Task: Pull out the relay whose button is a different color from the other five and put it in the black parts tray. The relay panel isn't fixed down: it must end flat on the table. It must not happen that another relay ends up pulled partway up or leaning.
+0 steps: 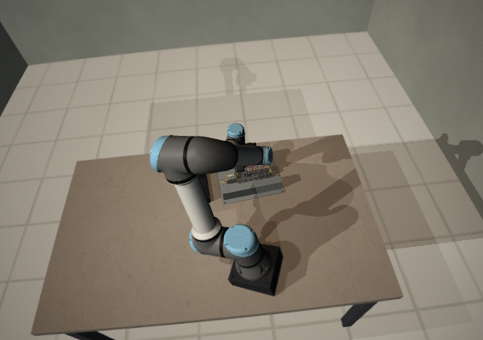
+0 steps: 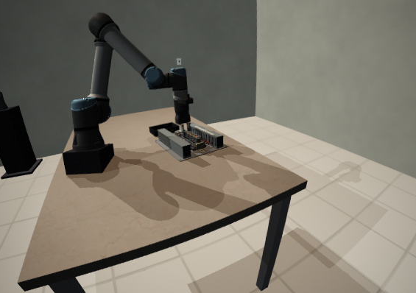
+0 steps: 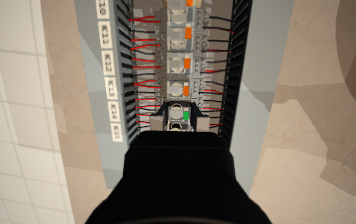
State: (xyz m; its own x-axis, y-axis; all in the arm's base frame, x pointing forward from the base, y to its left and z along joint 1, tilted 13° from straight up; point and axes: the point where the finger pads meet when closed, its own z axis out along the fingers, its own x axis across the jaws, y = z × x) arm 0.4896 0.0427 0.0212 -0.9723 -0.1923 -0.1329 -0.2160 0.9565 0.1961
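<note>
Now: the relay 10 mm below my hand. Round my hand: black parts tray 80 mm behind, 240 mm to the left, 40 mm below; then relay panel 10 mm ahead, 20 mm to the right, 30 mm below.
</note>
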